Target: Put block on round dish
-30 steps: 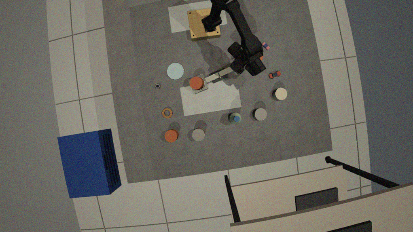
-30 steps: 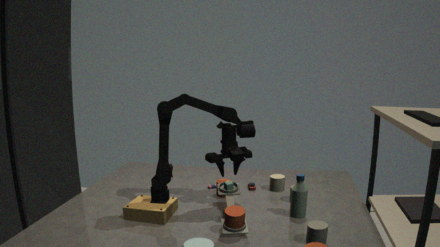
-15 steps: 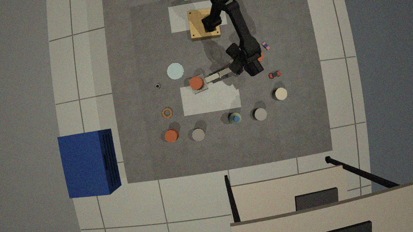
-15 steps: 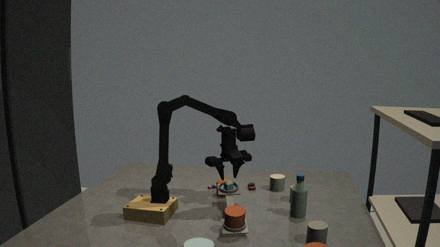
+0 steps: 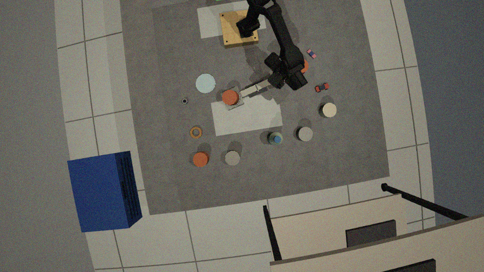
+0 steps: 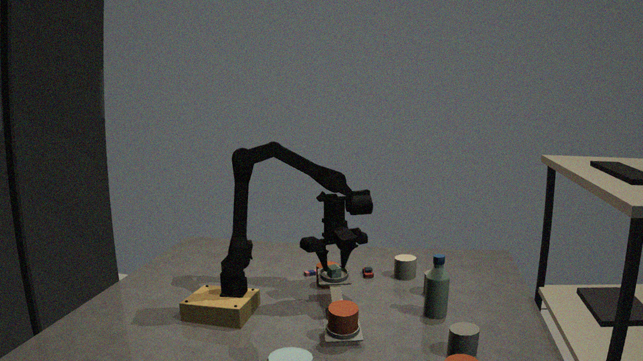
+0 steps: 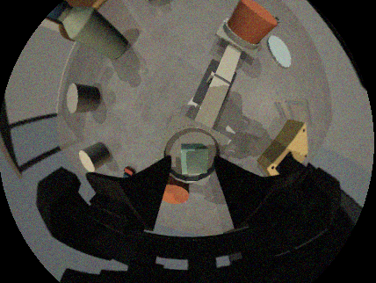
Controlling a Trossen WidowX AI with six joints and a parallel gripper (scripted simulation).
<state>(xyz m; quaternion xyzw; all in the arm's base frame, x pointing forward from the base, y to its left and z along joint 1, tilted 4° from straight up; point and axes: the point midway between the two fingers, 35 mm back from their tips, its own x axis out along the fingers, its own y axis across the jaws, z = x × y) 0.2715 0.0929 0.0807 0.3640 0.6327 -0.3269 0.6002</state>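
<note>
The green block is 1 cm below my gripper tip. The rest, counted from my gripper tip: green bottle: 28 cm ahead, 11 cm to the right, 2 cm above; toy car: 10 cm ahead, 20 cm to the left, 8 cm below; eraser: 8 cm behind, 20 cm to the left, 9 cm below.
</note>
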